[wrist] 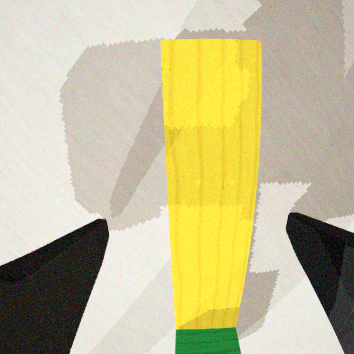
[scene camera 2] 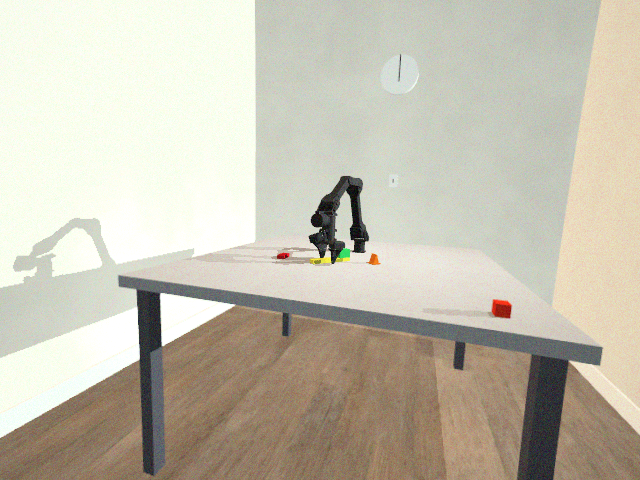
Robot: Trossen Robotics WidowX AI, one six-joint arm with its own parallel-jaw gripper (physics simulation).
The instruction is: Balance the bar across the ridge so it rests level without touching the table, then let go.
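Pixels of known places: gripper, fingertip midpoint: (wrist: 198, 225) (scene camera 2: 327, 262); arm's base at its link origin: (scene camera 2: 359, 251).
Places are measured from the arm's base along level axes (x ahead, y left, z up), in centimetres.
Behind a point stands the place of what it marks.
The yellow bar (scene camera 2: 317, 261) {x 38.8, y -10.5, z 1.0 cm} (wrist: 212, 160) {x 36.1, y -10.3, z 1.6 cm} lies low at the table, passing between the fingers and running toward the bottom of the wrist view. A green block (scene camera 2: 344, 253) {x 28.7, y -1.3, z 3.6 cm} (wrist: 207, 342) {x 29.2, y -4.1, z 2.5 cm} sits on it toward the arm's base. The gripper (scene camera 2: 327, 259) {x 33.8, y -7.7, z 0.1 cm} (wrist: 197, 220) {x 33.8, y -7.7, z 0.1 cm} is open and empty, pointing down, with one finger on each side of the bar and a gap to each. A small orange piece (scene camera 2: 374, 259) {x 28.4, y 12.1, z 2.1 cm} with a narrow top, which looks like the ridge, stands right of the bar, apart from it. Contact under the bar is too small to tell.
A small flat red piece (scene camera 2: 282, 255) {x 36.5, y -28.0, z 1.6 cm} lies left of the bar. A red cube (scene camera 2: 501, 308) {x 75.6, y 49.6, z 2.2 cm} stands near the right front corner of the table (scene camera 2: 361, 289) {x 67.6, y 13.7, z 0.0 cm}. The arm's base (scene camera 2: 359, 245) {x 3.7, y 0.7, z 3.9 cm} is behind the green block.
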